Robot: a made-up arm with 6 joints. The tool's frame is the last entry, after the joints. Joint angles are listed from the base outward. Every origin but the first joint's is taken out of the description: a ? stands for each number. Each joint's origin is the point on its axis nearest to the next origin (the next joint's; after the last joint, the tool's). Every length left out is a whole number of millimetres.
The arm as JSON. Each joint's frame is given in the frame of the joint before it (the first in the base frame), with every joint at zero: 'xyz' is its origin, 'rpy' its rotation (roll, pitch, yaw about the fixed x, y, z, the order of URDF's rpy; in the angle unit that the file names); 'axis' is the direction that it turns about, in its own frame. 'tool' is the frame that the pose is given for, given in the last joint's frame.
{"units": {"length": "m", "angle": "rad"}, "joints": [
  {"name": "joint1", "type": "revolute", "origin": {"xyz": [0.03, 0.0, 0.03], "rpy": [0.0, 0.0, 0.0]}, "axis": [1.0, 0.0, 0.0]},
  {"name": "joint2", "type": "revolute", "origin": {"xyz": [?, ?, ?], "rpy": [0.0, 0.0, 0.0]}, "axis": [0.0, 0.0, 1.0]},
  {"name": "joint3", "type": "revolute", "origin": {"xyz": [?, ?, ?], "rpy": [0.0, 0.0, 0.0]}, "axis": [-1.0, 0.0, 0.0]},
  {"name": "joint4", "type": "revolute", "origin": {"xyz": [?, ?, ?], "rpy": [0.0, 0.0, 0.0]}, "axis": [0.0, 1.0, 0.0]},
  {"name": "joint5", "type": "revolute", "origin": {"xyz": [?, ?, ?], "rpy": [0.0, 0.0, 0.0]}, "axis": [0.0, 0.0, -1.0]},
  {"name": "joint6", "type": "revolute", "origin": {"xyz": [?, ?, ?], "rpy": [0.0, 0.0, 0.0]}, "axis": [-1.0, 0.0, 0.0]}
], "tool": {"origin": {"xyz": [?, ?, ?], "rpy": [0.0, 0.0, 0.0]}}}
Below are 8 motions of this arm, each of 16 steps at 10 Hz.
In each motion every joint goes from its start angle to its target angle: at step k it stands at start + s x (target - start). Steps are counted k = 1, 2, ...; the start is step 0. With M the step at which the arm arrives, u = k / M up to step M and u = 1 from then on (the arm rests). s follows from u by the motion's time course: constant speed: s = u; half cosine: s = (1 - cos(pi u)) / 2; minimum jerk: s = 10 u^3 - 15 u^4 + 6 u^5.
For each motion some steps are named. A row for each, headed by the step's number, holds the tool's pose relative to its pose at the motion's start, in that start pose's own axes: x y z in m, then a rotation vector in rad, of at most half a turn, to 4 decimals.
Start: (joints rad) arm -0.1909 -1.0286 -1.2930 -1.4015 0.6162 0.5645
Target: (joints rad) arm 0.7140 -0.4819 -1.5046 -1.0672 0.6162 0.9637
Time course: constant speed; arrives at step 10
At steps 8, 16:
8: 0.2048 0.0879 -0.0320 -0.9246 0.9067 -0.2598
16: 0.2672 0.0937 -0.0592 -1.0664 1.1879 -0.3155

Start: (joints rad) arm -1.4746 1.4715 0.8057 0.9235 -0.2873 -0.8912
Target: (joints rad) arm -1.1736 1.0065 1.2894 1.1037 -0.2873 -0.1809
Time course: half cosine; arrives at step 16
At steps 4, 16:
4: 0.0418 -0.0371 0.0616 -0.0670 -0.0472 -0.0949
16: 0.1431 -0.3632 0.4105 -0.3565 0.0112 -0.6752

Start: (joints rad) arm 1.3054 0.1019 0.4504 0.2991 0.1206 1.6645
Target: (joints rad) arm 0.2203 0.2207 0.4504 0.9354 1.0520 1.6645
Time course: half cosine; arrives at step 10
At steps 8, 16:
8: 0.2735 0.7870 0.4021 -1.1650 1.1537 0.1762
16: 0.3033 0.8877 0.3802 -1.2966 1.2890 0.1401

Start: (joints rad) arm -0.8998 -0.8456 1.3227 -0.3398 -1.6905 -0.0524
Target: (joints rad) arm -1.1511 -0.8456 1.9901 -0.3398 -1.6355 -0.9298
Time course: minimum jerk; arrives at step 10
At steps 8, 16:
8: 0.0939 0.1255 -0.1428 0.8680 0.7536 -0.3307
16: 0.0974 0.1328 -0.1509 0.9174 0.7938 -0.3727

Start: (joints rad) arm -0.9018 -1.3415 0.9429 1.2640 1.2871 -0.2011
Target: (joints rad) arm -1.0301 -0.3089 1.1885 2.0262 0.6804 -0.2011
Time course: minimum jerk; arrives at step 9
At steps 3, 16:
3: -0.0830 -0.0896 -0.0805 -0.0070 -0.0966 0.1130
16: -0.1989 -0.2901 -0.5057 -0.0344 -0.3658 0.3460

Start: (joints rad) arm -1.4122 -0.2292 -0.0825 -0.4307 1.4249 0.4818
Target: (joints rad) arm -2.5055 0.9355 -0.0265 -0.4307 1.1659 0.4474
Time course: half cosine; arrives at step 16
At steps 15, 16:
15: -0.0479 -0.7380 -0.8502 -0.5859 -1.1484 1.2501
16: -0.0412 -0.7447 -0.8546 -0.5987 -1.1557 1.2604

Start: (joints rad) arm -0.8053 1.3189 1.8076 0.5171 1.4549 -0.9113
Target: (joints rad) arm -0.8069 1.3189 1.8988 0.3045 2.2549 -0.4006
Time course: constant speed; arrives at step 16
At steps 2, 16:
2: 0.0127 -0.0054 0.0069 -0.0379 -0.0887 -0.0580
16: 0.0531 -0.0585 0.0798 -0.2461 -0.5251 -0.6456

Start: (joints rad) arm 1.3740 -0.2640 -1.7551 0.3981 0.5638 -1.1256
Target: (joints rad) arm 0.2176 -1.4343 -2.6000 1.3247 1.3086 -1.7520
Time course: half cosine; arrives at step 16
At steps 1, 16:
1: 0.0024 0.0035 0.0013 0.0032 -0.0048 0.0018
16: -0.3849 -0.1592 -0.2175 -0.3688 0.0413 0.5379

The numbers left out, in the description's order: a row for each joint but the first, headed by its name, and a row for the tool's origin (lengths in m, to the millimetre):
joint2: 0.0 0.01 0.16
joint3: 0.39 0.39 0.0
joint4: 0.0 0.21 -0.01
joint5: 0.1 0.0 0.31
joint6: -0.03 0.08 0.0
tool: 0.0 -0.05 -0.12

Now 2 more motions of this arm.
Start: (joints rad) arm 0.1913 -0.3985 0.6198 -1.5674 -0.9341 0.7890
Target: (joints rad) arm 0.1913 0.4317 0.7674 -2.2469 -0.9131 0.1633
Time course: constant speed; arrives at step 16
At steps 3, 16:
3: -0.0073 -0.0350 0.0882 0.0164 -0.1841 -0.1433
16: -0.1273 -0.1221 0.3763 0.0076 -1.0573 -0.6577

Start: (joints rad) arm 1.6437 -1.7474 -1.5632 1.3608 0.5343 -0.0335
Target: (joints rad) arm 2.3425 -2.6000 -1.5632 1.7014 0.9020 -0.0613
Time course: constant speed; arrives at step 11
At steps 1, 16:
1: 0.0034 -0.0467 0.0645 0.0768 -0.0105 -0.0585
16: -0.0801 -0.7026 0.3946 0.7910 -0.0268 -0.7744

